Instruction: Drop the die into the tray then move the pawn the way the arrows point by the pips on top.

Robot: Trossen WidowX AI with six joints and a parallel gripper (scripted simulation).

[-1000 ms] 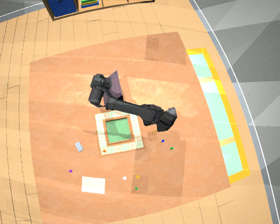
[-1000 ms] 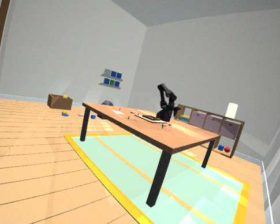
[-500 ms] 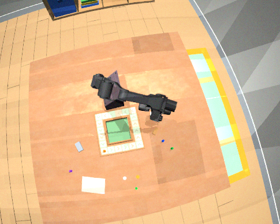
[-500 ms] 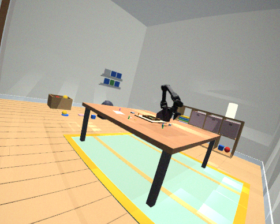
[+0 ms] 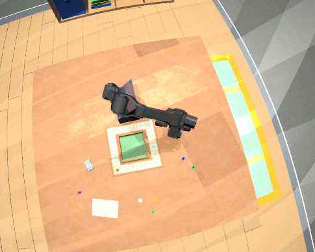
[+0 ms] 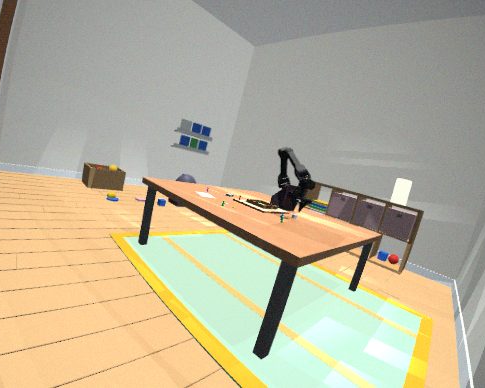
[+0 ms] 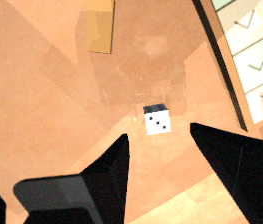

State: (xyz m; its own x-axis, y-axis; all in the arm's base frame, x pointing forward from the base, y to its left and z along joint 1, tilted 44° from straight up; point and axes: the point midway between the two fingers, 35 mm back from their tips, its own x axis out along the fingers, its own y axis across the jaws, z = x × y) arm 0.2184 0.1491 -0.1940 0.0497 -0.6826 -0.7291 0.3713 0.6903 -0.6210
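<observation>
The orange pawn lies 34 cm to the right of my gripper tip, 18 cm ahead of it and 2 cm below it. Also, from my gripper tip: green dice tray (23 cm to the right, 6 cm ahead, 4 cm below); then blue pawn (18 cm ahead, 3 cm to the left, 3 cm below); then tan wedge (11 cm ahead, 4 cm below).
</observation>
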